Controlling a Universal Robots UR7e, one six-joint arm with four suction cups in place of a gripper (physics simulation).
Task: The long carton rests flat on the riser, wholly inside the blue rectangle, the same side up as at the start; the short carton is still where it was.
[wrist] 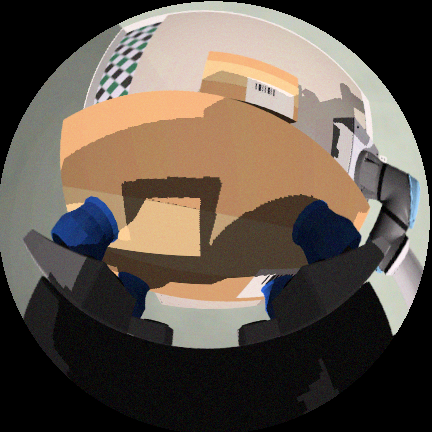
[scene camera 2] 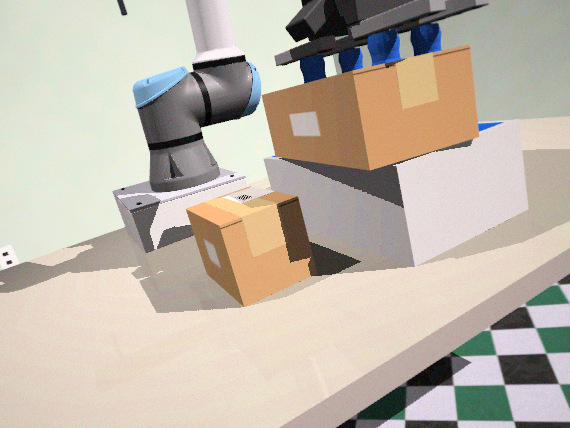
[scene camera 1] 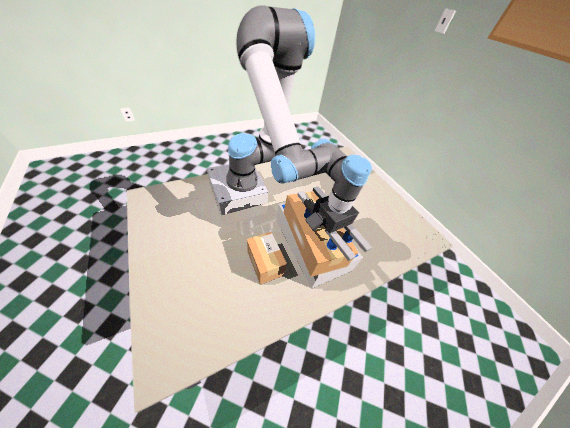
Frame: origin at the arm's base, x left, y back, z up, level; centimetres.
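Where they show: hand, its tool point: [wrist: 204,255]; arm's base, origin of its link: [wrist: 363,172] [scene camera 2: 186,181] [scene camera 1: 242,180].
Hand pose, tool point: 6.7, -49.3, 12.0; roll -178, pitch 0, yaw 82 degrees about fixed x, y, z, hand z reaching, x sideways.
Things, the pixels of their centre, and the offset from my tool point, as dx, dy, dz. Level surfaces: height alone.
- long carton, middle of its body: [wrist: 237,214] [scene camera 2: 352,112] [scene camera 1: 316,229] -1.0, +3.3, -3.8
- white riser, middle of its body: [scene camera 2: 375,180] [scene camera 1: 314,236] +3.5, +5.5, -15.2
- short carton, middle of its body: [scene camera 2: 247,239] [wrist: 246,91] [scene camera 1: 265,257] -19.3, +9.3, -16.0
- tan table top, height of its surface: dz -21.2
The long carton [scene camera 1: 300,230] [scene camera 2: 415,120] [wrist: 175,145] hangs under the four blue suction cups of my gripper [scene camera 1: 327,227] [scene camera 2: 370,57] [wrist: 205,260], which is shut on its taped top. It looks nearly level, very low over the white riser [scene camera 1: 327,277] [scene camera 2: 465,185]; I cannot tell whether they touch. In scene camera 2 its bottom edges appear to reach past the riser's near top edges. A sliver of the blue rectangle [scene camera 1: 283,206] [scene camera 2: 491,126] shows beside it; the carton hides the rest. The short carton [scene camera 1: 262,257] [scene camera 2: 237,260] [wrist: 235,70] stands upright beside the riser, apart from it.
The arm's grey base block [scene camera 1: 245,200] [scene camera 2: 185,202] stands on the tan table top [scene camera 1: 175,310] [scene camera 2: 125,350] behind the short carton. A narrow shadowed gap lies between the short carton and the riser. The table's edge runs along the near side, with a checkered floor beyond.
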